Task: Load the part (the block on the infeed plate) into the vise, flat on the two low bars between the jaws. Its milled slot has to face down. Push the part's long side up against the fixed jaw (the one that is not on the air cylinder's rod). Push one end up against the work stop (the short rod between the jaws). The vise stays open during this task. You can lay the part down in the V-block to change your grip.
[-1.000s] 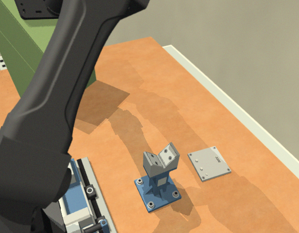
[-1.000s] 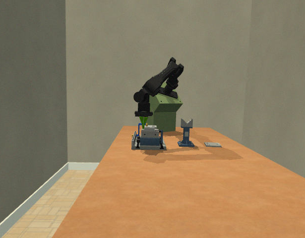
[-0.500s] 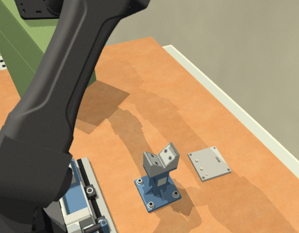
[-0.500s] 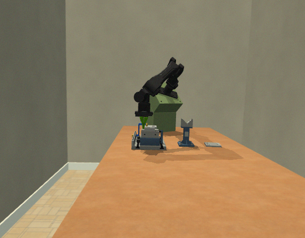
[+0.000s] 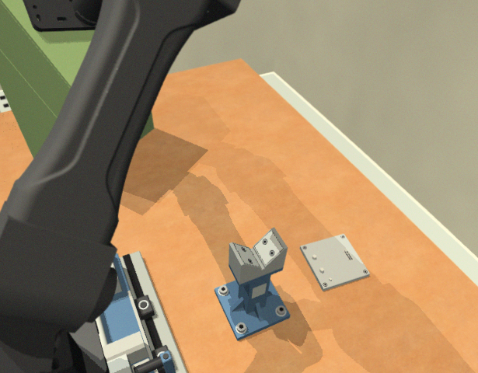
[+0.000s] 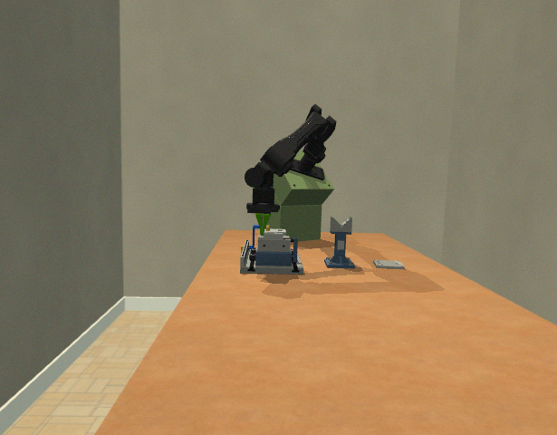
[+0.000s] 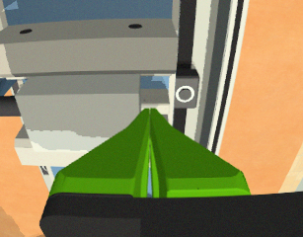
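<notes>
Now: hand 3 cm to the right of the grey part and 2 cm above it. The rest, counted from my hand: fixed jaw: 3 cm ahead, 3 cm to the left, 3 cm below; then moving jaw: 3 cm behind, 4 cm to the left, 3 cm below; then work stop: 1 cm ahead, 8 cm to the left, 2 cm below.
</notes>
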